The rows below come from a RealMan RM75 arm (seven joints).
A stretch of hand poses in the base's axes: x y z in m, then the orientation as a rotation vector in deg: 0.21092 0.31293 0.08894 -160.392 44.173 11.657; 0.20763 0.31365 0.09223 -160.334 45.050 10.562; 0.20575 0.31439 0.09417 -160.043 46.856 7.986; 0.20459 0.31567 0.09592 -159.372 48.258 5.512; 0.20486 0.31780 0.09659 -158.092 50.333 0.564; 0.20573 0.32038 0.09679 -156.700 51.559 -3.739; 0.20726 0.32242 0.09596 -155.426 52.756 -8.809; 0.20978 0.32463 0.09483 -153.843 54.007 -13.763; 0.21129 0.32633 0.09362 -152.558 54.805 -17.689; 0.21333 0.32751 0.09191 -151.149 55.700 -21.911; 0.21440 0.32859 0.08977 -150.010 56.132 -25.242; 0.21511 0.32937 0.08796 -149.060 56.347 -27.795; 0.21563 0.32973 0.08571 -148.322 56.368 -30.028; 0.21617 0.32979 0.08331 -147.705 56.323 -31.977; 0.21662 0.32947 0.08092 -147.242 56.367 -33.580; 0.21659 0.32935 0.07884 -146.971 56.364 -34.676; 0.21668 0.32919 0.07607 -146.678 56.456 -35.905
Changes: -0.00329 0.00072 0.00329 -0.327 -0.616 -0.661; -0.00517 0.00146 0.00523 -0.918 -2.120 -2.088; -0.00633 0.00274 0.00698 -1.075 -3.681 -3.344; -0.00606 0.00487 0.00765 -1.352 -6.885 -5.385; -0.00519 0.00745 0.00785 -1.289 -9.813 -6.874; -0.00366 0.00949 0.00702 -1.616 -13.210 -8.375; -0.00114 0.01170 0.00589 -1.813 -16.579 -9.986; 0.00037 0.01340 0.00468 -1.987 -19.282 -11.151; 0.00241 0.01458 0.00297 -2.272 -22.178 -12.434; 0.00348 0.01566 0.00083 -2.457 -24.516 -13.280; 0.00419 0.01644 -0.00098 -2.538 -26.349 -13.877; 0.00471 0.01680 -0.00323 -2.665 -27.957 -14.265; 0.00525 0.01686 -0.00563 -2.802 -29.363 -14.553; 0.00570 0.01654 -0.00802 -2.998 -30.486 -14.826; 0.00567 0.01642 -0.01010 -3.169 -31.245 -14.977; 0.00576 0.01626 -0.01287 -3.412 -32.071 -15.202
